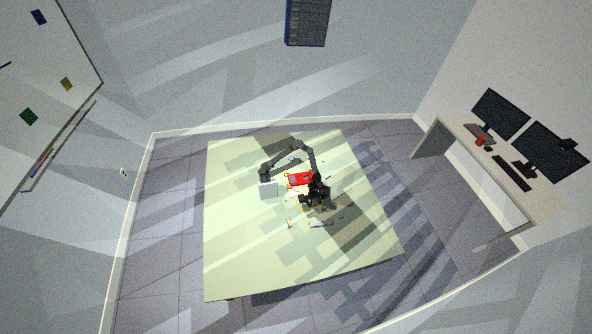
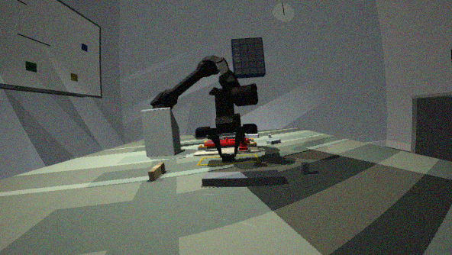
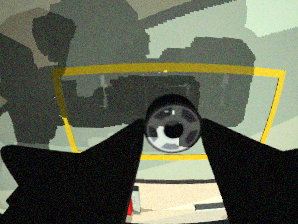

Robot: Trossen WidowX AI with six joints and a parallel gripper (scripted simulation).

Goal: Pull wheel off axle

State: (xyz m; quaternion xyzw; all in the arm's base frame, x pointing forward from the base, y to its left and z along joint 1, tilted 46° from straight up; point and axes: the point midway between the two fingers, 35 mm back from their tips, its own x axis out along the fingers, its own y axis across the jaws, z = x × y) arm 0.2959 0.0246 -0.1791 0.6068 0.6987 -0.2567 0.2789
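Right now the black disc is right at my gripper tip. Also, from my gripper tip: brown block (17 cm behind, 13 cm to the right); upright axle (5 cm ahead, 10 cm to the left, 2 cm above).
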